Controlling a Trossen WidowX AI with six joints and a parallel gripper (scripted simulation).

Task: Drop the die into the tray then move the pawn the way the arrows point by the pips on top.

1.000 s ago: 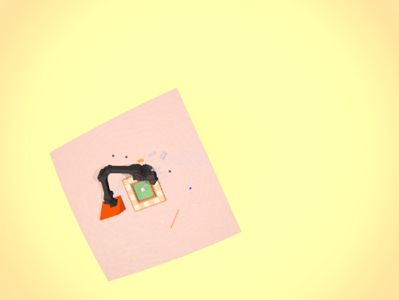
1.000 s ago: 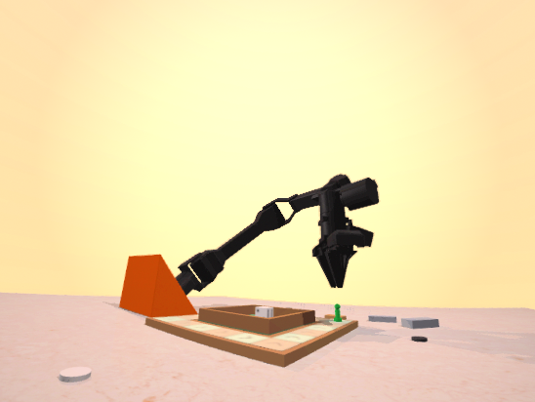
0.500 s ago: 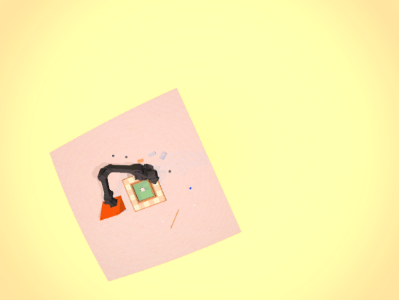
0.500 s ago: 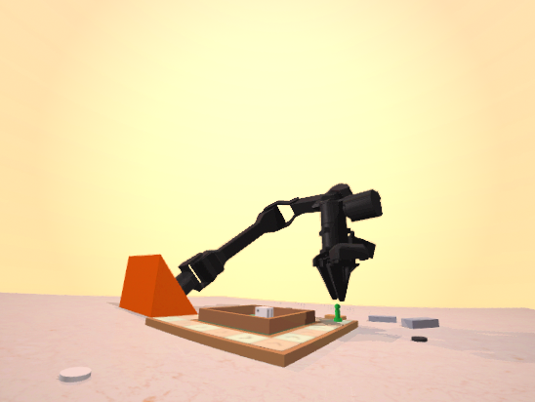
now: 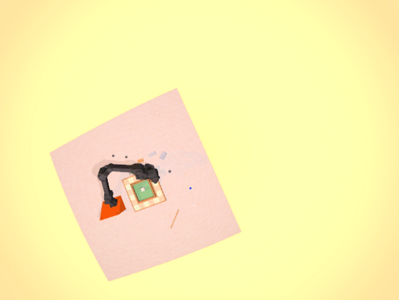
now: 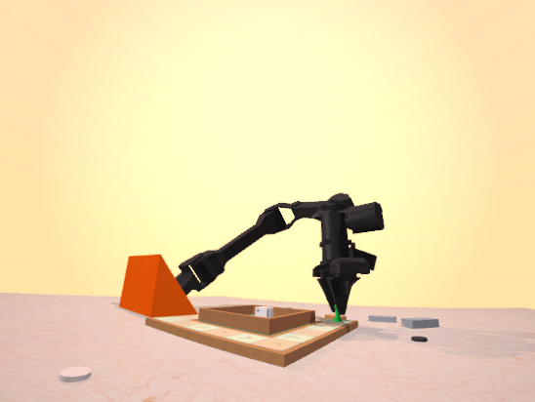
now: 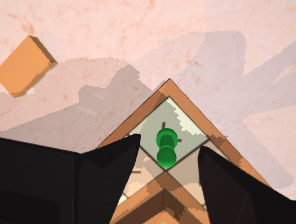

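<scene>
The white die is 11 cm behind my gripper tip and 10 cm to the right of it. Round my gripper tip: flat block 12 cm to the left, 5 cm behind, 2 cm below; then green pawn right at my gripper tip; then green tray floor 11 cm to the right, 11 cm behind, 2 cm below.
</scene>
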